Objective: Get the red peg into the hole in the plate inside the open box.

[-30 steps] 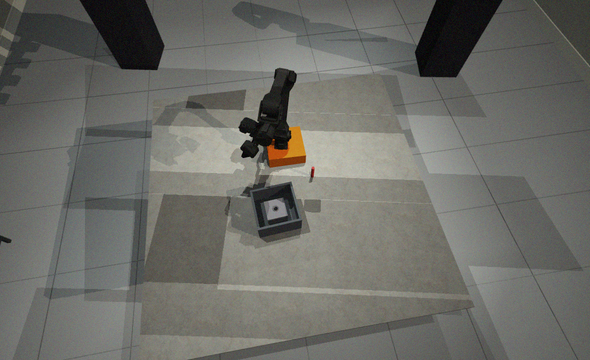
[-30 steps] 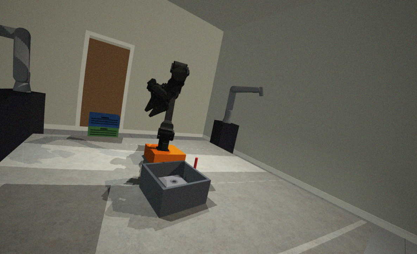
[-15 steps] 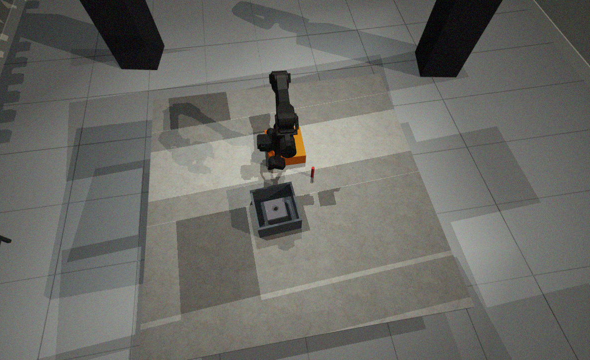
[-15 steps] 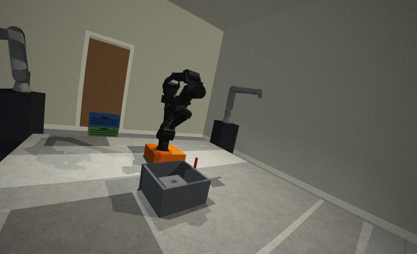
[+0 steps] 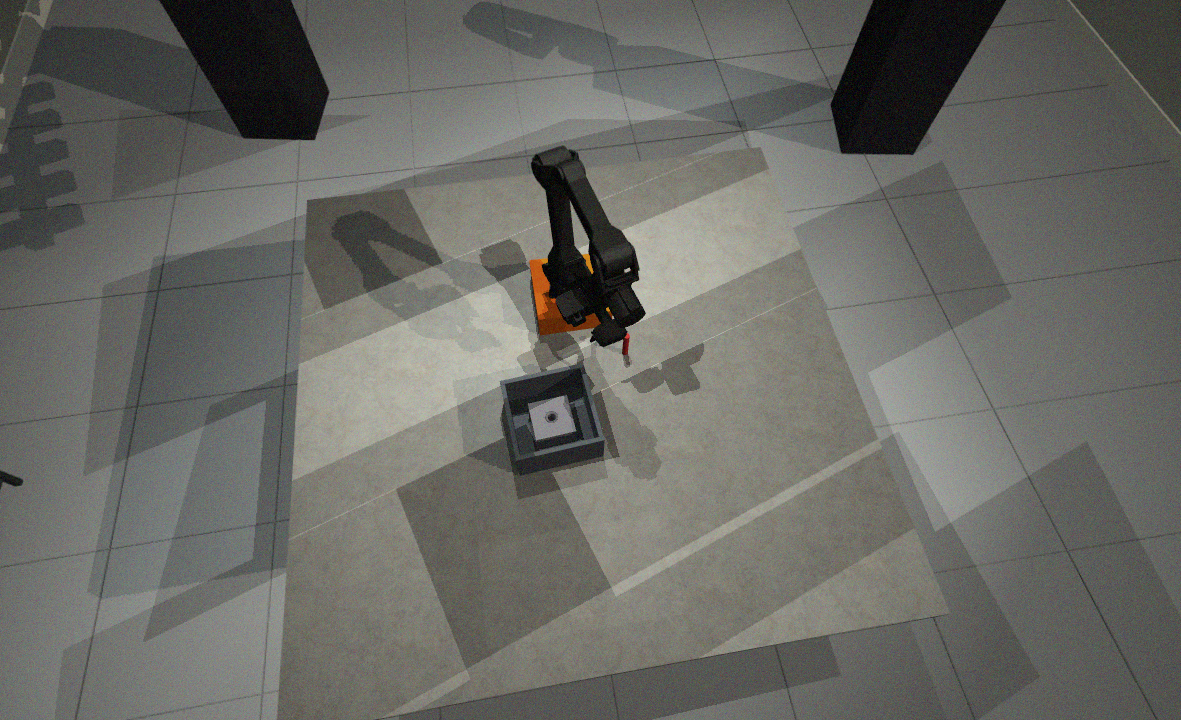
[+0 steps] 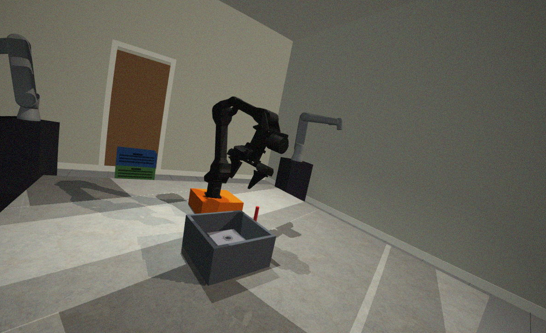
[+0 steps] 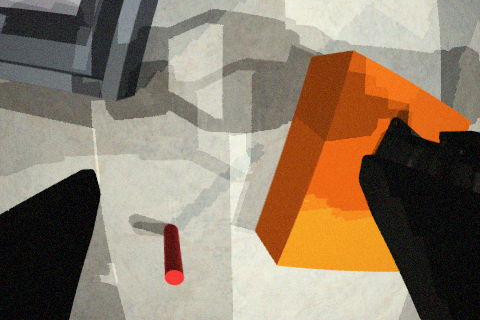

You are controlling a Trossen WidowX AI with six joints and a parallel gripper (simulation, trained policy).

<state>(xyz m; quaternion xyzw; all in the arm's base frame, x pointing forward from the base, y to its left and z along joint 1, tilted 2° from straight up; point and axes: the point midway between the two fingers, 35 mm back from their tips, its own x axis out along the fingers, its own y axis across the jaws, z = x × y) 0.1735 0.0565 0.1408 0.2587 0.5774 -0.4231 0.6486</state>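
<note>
Now: gripper tip 30 mm past the red peg, 100 mm to the right of it and 140 mm above it. The rest, counted from my gripper tip: plate: 170 mm ahead, 60 mm to the right, 130 mm below; grey box: 170 mm ahead, 60 mm to the right, 150 mm below.
</note>
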